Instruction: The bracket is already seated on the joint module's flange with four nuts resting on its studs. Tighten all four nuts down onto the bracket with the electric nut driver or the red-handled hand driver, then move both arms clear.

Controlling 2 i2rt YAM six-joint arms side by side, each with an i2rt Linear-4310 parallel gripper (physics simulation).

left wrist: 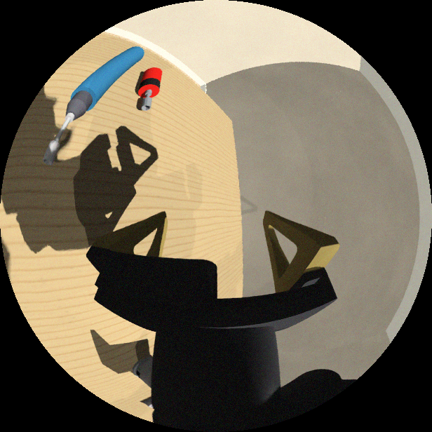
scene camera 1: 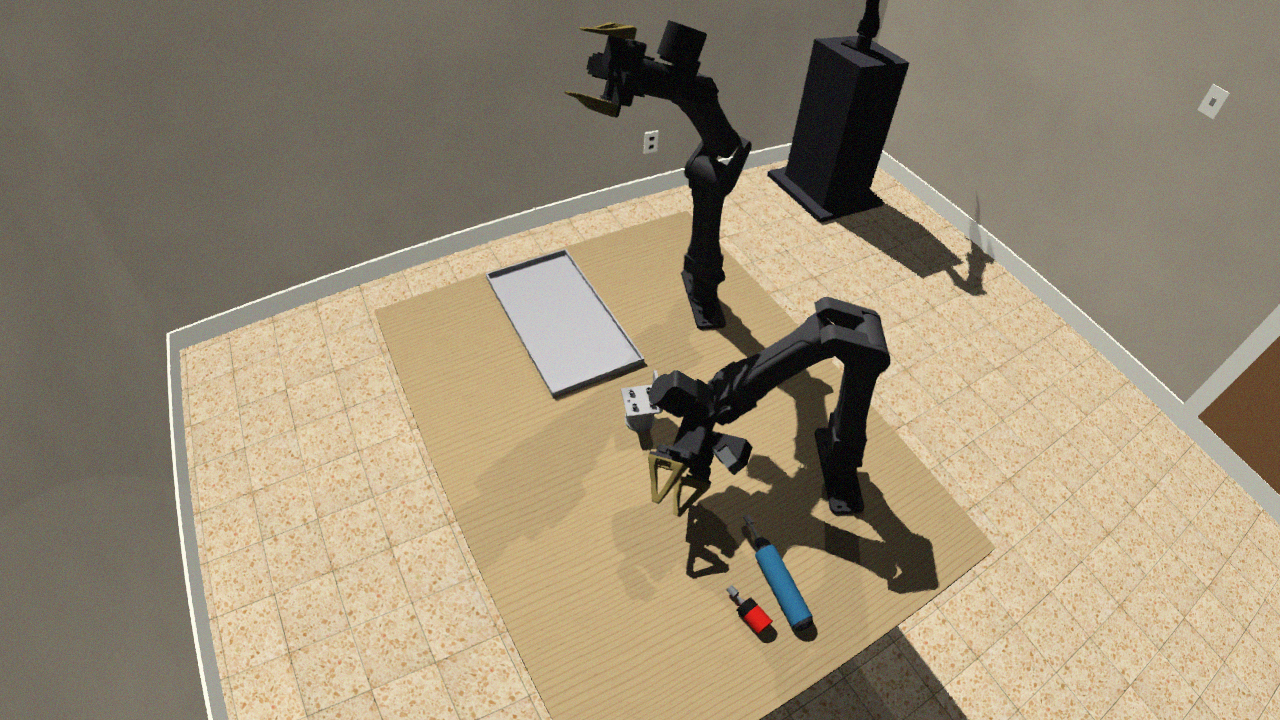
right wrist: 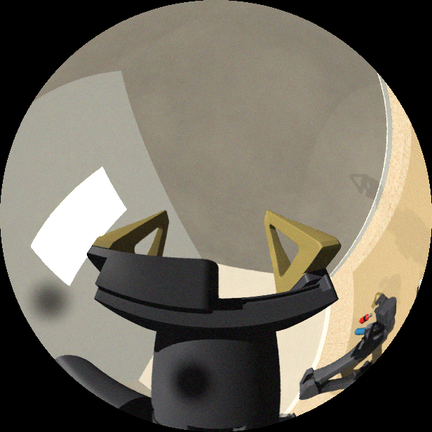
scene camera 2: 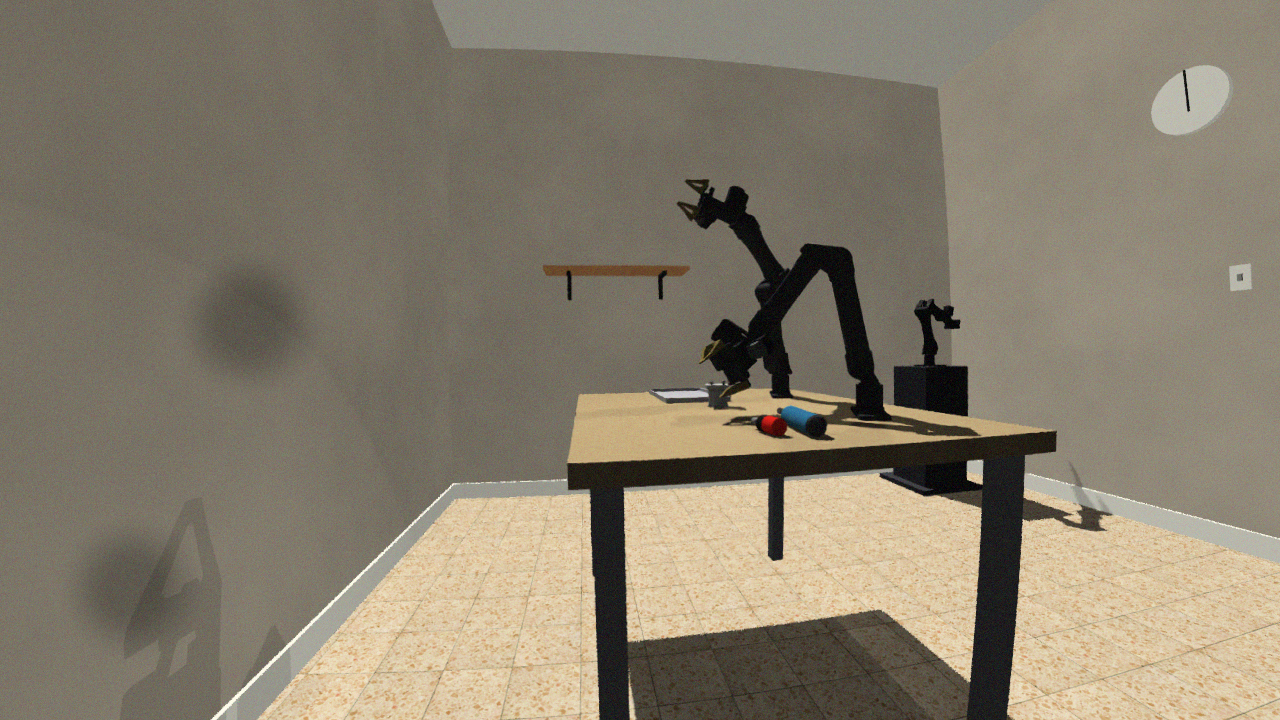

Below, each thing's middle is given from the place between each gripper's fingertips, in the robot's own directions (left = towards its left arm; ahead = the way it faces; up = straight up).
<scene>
The light grey bracket (scene camera 1: 640, 397) is 70 mm behind my right hand, 160 mm to the left of it and 630 mm below it. Round my right hand: red-handled hand driver (scene camera 1: 749, 610) (40 mm behind, 620 mm to the left, 690 mm below); then blue electric driver (scene camera 1: 800, 618) (120 mm behind, 580 mm to the left, 690 mm below).
I see my left gripper 6 cm past the red-handled hand driver, 20 cm to the right of it and 8 cm above it. Also, from my left hand: light grey bracket (8 cm behind, 25 cm to the right, 1 cm below); then blue electric driver (13 cm behind, 17 cm to the left, 7 cm below).
</scene>
